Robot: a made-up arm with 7 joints. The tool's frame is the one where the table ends. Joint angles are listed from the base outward.
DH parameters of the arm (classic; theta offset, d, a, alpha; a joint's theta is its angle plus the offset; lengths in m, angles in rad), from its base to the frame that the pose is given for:
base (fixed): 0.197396 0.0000 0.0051 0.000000
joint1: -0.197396 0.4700 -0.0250 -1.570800
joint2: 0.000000 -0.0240 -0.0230 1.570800
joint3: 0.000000 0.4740 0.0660 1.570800
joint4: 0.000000 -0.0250 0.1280 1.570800
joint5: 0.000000 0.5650 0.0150 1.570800
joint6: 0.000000 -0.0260 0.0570 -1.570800
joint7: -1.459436 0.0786 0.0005 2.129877
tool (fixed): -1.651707 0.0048 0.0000 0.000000
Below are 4 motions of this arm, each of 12 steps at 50 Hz.
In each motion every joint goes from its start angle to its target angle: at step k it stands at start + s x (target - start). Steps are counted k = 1, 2, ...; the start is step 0. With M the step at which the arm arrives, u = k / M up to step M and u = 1 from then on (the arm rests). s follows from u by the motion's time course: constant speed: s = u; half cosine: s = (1 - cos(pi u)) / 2; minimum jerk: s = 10 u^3 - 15 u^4 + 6 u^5.
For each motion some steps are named. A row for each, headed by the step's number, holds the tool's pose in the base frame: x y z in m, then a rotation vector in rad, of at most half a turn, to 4 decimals.
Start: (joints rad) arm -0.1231 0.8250 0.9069 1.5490 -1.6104 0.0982 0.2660
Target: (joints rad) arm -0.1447 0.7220 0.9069 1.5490 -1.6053 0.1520 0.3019
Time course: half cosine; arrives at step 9
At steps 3, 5, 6, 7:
3: 0.7319 0.5043 0.6437 0.9454 -1.8874 1.1787
5: 0.7304 0.4994 0.6661 0.9013 -1.9068 1.1869
6: 0.7294 0.4971 0.6769 0.8798 -1.9162 1.1905
7: 0.7285 0.4952 0.6857 0.8623 -1.9239 1.1934

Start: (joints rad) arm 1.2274 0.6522 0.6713 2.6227 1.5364 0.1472 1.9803
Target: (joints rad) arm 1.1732 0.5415 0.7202 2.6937 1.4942 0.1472 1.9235
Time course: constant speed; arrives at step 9
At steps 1, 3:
1: 0.1625 0.8050 1.2112 -0.0583 1.4710 -1.2427
3: 0.1674 0.7791 1.2401 -0.0045 1.4843 -1.2258

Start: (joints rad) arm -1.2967 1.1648 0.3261 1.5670 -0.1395 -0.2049 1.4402
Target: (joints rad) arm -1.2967 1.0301 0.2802 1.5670 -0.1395 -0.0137 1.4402
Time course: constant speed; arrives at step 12
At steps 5, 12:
5: 0.4350 -0.7839 0.2018 -0.8520 -1.1157 -2.7368
12: 0.4235 -0.8058 0.2580 -0.9170 -1.0888 -2.6914

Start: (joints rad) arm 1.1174 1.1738 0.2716 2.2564 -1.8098 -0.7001 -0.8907
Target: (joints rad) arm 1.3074 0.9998 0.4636 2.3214 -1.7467 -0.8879 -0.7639
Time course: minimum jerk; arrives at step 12
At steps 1, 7, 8, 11, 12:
1: 0.2371 0.9886 0.5024 -0.8902 0.7307 -1.4889
7: 0.0701 0.9914 0.6766 -0.9749 0.8368 -1.1214
8: 0.0356 0.9846 0.7127 -0.9934 0.8505 -1.0406
11: -0.0147 0.9698 0.7662 -1.0211 0.8655 -0.9179
12: -0.0159 0.9693 0.7675 -1.0218 0.8658 -0.9148

